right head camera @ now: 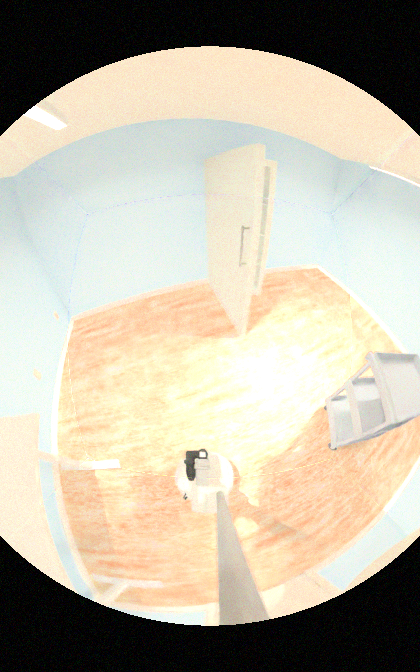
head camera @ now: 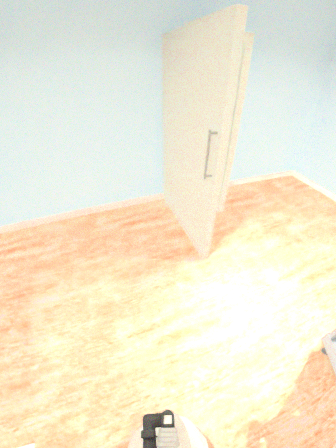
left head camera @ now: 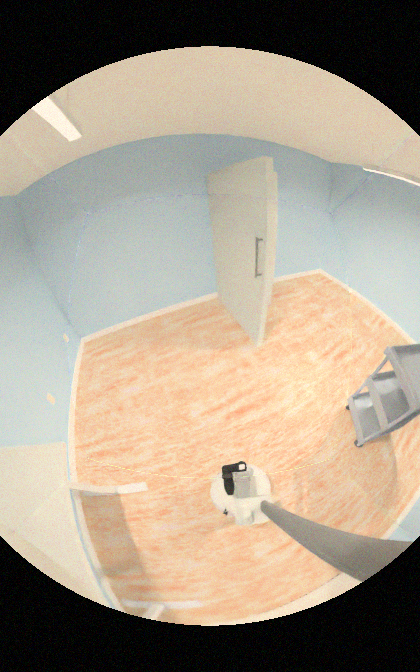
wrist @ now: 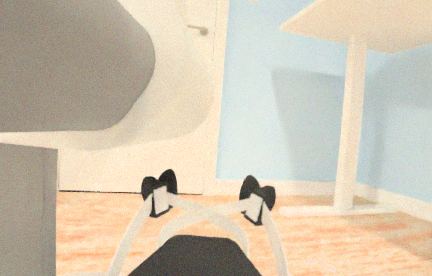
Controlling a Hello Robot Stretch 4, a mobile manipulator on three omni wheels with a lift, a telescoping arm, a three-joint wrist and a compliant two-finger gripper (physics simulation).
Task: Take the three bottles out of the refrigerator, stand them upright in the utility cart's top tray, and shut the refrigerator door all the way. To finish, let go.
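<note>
The refrigerator (head camera: 192,110) (left head camera: 237,225) (right head camera: 227,210) shows as a tall cream panel with a grey bar handle, by the far wall ahead. A narrower part with pale recesses runs along its right side; the inside compartment does not show. The grey utility cart (head camera: 331,345) (left head camera: 381,400) (right head camera: 354,405) stands to the right, partly cut off; its top tray (left head camera: 400,380) (right head camera: 378,380) shows in part, with no bottle on the visible part. The three bottles do not show. My gripper (wrist: 209,187) is open and empty, its fingers apart in the wrist view, away from refrigerator and cart.
A white table (wrist: 320,22) with a pale leg (wrist: 350,125) stands by the blue wall in the wrist view. A cream room door (wrist: 135,167) is left of it. Floor lies between me and the refrigerator.
</note>
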